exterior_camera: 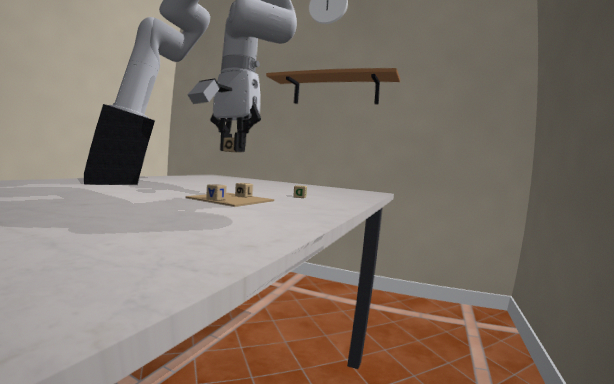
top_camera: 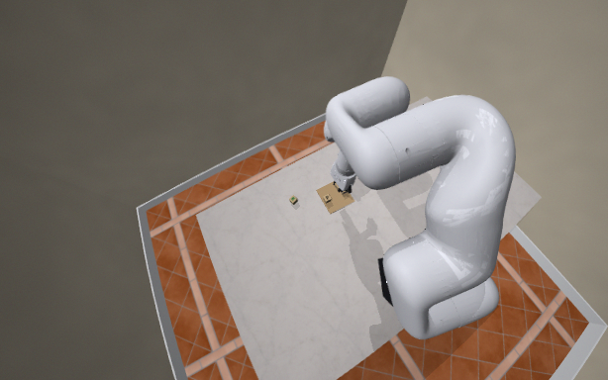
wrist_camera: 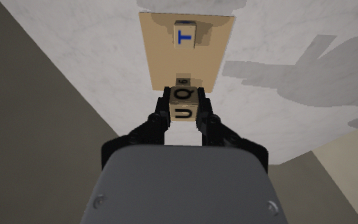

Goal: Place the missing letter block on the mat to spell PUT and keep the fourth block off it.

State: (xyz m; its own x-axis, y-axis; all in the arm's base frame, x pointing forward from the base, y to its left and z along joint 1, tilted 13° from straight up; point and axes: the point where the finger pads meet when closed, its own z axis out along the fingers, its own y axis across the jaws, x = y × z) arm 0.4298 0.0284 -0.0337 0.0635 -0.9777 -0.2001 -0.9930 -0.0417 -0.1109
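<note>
Right now the tan mat is 12 cm below my hand.
</note>
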